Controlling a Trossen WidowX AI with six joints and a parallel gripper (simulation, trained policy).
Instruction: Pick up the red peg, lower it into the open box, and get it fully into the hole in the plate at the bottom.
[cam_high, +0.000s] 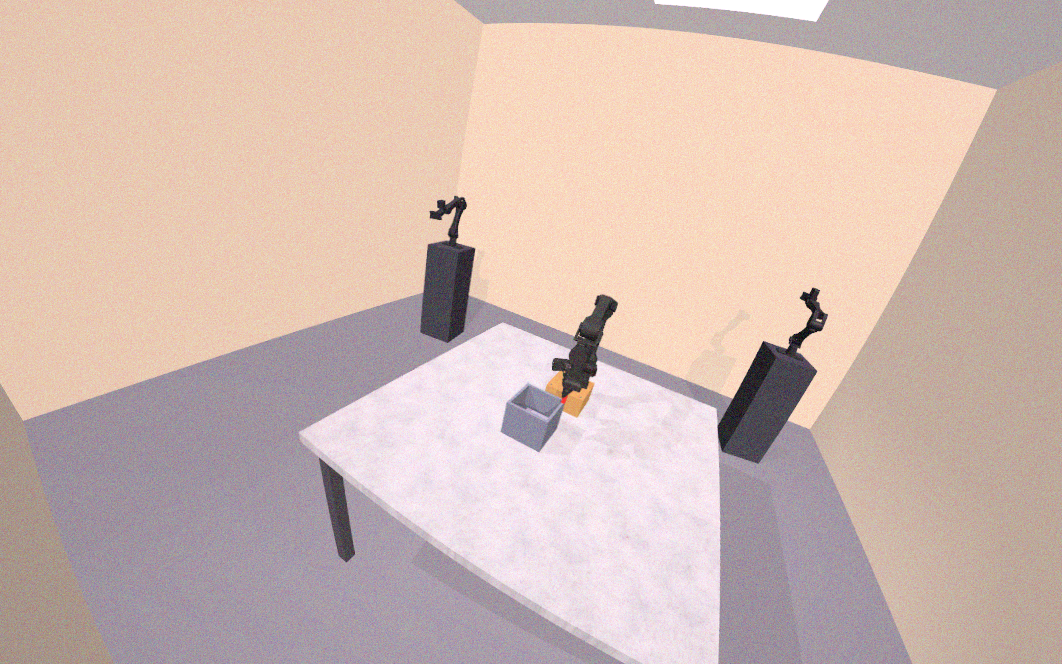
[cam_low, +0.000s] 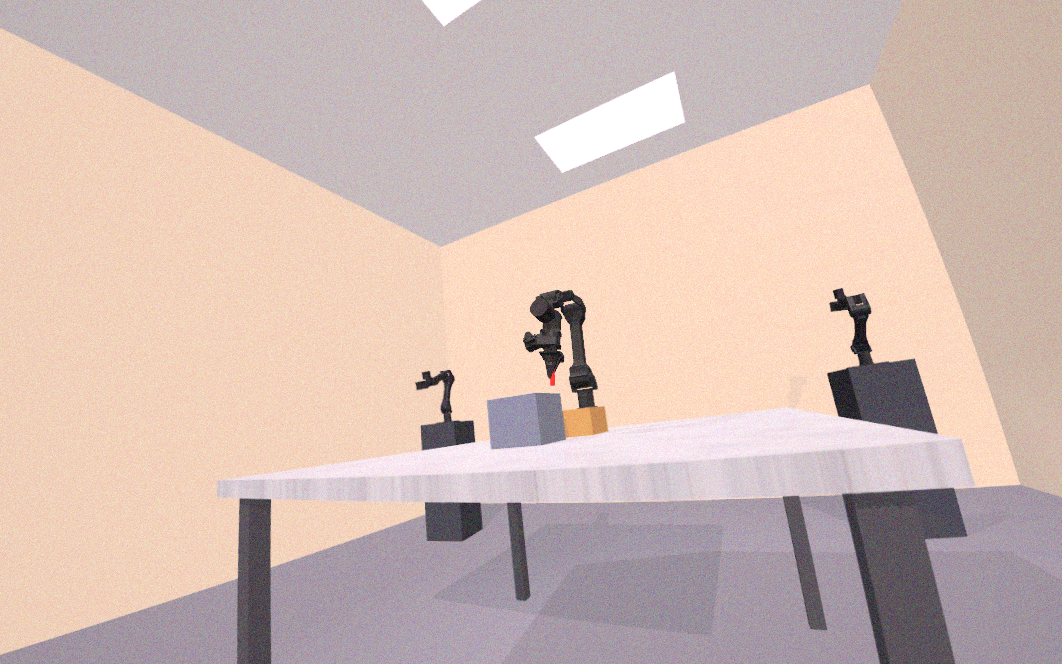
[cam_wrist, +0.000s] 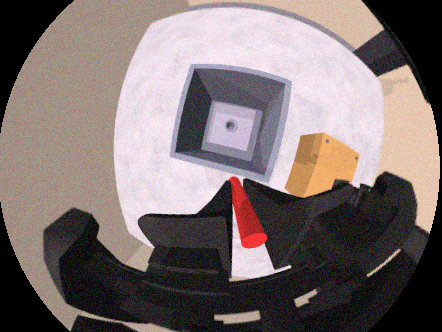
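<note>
The pale plate is 14 cm below my gripper tip, 8 cm to the right of it and 2 cm ahead of it. From my gripper tip the other things lie so: red peg: 2 cm above, 1 cm to the left.
</note>
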